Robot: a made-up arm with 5 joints. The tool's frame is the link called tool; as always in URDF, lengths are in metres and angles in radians.
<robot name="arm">
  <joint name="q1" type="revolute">
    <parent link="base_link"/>
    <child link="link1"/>
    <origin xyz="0 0 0.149" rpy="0 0 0"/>
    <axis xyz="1 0 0"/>
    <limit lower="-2.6" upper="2.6" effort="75" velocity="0.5"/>
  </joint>
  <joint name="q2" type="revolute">
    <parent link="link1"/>
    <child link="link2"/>
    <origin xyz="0.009 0.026 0.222" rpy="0 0 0"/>
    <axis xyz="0 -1 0"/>
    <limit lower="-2.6" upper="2.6" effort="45" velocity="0.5"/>
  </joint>
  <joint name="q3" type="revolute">
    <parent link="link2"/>
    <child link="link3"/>
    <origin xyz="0.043 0.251 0.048" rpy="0 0 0"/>
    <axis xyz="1 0 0"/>
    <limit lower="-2.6" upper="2.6" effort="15" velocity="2.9"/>
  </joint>
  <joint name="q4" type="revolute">
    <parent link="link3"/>
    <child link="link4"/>
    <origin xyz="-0.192 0.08 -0.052" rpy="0 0 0"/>
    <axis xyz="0 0 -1"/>
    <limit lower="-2.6" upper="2.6" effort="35" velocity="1.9"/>
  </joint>
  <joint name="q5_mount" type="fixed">
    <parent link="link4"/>
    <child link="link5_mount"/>
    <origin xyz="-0.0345 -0.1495 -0.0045" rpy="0 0 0"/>
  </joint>
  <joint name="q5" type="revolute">
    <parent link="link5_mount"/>
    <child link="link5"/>
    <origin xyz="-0.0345 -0.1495 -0.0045" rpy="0 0 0"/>
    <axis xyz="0 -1 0"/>
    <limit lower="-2.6" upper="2.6" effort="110" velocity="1.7"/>
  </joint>
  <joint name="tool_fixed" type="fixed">
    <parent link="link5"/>
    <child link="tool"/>
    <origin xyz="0.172 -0.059 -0.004" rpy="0 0 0"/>
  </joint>
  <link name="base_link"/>
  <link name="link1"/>
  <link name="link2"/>
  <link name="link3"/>
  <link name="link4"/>
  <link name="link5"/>
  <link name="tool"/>
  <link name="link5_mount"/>
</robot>
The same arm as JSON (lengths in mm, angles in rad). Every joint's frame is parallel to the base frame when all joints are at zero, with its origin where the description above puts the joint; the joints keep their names.
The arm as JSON. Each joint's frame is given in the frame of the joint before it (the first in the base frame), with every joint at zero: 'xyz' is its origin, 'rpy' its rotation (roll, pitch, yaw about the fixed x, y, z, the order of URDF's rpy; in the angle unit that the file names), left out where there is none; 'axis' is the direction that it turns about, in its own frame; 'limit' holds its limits. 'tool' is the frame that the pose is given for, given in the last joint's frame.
{
  "units": {
    "length": "mm",
    "angle": "rad"
  },
  "joints": [
    {
      "name": "q1",
      "type": "revolute",
      "origin": {
        "xyz": [
          0.0,
          0.0,
          149.0
        ]
      },
      "axis": [
        1.0,
        0.0,
        0.0
      ],
      "limit": {
        "lower": -2.6,
        "upper": 2.6
      }
    },
    {
      "name": "q2",
      "type": "revolute",
      "origin": {
        "xyz": [
          9.0,
          26.0,
          222.0
        ]
      },
      "axis": [
        0.0,
        -1.0,
        0.0
      ],
      "limit": {
        "lower": -2.6,
        "upper": 2.6
      }
    },
    {
      "name": "q3",
      "type": "revolute",
      "origin": {
        "xyz": [
          43.0,
          251.0,
          48.0
        ]
      },
      "axis": [
        1.0,
        0.0,
        0.0
      ],
      "limit": {
        "lower": -2.6,
        "upper": 2.6
      }
    },
    {
      "name": "q4",
      "type": "revolute",
      "origin": {
        "xyz": [
          -192.0,
          80.0,
          -52.0
        ]
      },
      "axis": [
        0.0,
        0.0,
        -1.0
      ],
      "limit": {
        "lower": -2.6,
        "upper": 2.6
      }
    },
    {
      "name": "q5",
      "type": "revolute",
      "origin": {
        "xyz": [
          -69.0,
          -299.0,
          -9.0
        ]
      },
      "axis": [
        0.0,
        -1.0,
        0.0
      ],
      "limit": {
        "lower": -2.6,
        "upper": 2.6
      }
    }
  ],
  "tool": {
    "origin": {
      "xyz": [
        172.0,
        -59.0,
        -4.0
      ]
    }
  }
}

